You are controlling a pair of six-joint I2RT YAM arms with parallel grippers.
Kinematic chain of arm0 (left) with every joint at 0, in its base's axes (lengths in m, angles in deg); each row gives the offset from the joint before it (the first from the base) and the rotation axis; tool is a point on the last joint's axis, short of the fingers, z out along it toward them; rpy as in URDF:
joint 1: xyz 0 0 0.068 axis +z
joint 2: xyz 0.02 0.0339 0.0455 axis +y
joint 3: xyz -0.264 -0.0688 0 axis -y
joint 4: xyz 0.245 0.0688 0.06 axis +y
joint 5: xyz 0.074 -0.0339 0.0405 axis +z
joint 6: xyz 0.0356 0 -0.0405 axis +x
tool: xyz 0 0 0 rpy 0 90 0
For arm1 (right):
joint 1: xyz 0 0 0.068 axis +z
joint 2: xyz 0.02 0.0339 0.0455 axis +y
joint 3: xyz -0.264 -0.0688 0 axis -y
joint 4: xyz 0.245 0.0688 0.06 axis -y
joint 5: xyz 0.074 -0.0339 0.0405 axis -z
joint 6: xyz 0.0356 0 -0.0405 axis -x
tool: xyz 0 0 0 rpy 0 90 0
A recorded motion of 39 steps. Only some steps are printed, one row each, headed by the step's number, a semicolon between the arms.
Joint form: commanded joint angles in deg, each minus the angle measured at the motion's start. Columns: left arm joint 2, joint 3, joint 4, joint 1, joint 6, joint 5; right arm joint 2, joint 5, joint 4, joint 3, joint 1, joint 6.
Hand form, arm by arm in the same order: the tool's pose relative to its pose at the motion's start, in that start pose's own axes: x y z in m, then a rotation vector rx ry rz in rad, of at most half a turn. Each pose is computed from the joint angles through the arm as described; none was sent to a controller.
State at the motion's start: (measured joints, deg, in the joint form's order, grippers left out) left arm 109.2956 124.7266 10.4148 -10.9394 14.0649 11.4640; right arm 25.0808 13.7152 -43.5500 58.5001 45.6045 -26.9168
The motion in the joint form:
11: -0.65 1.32 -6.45 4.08 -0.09 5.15; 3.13 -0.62 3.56 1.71 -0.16 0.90
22: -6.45 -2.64 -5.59 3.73 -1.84 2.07; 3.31 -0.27 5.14 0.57 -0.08 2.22
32: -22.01 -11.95 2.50 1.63 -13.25 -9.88; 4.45 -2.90 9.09 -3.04 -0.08 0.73
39: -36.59 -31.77 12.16 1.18 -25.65 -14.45; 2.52 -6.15 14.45 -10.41 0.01 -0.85
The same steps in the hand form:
11: -0.0159 0.0397 -0.0033 -0.1905 -0.1023 -0.0261; -0.0118 0.0087 0.0090 -0.0234 -0.0288 -0.0066
22: -0.0340 0.0436 -0.0321 -0.1346 -0.1355 -0.0568; -0.0095 0.0087 0.0139 -0.0207 -0.0352 -0.0287
32: -0.0675 0.0443 -0.1171 0.1261 -0.1496 -0.2412; 0.0015 0.0098 0.0316 -0.0562 -0.0024 -0.0066
39: -0.0141 0.0357 -0.1718 0.2358 0.1239 -0.4351; 0.0263 0.0035 0.0457 -0.1075 0.0262 0.0197

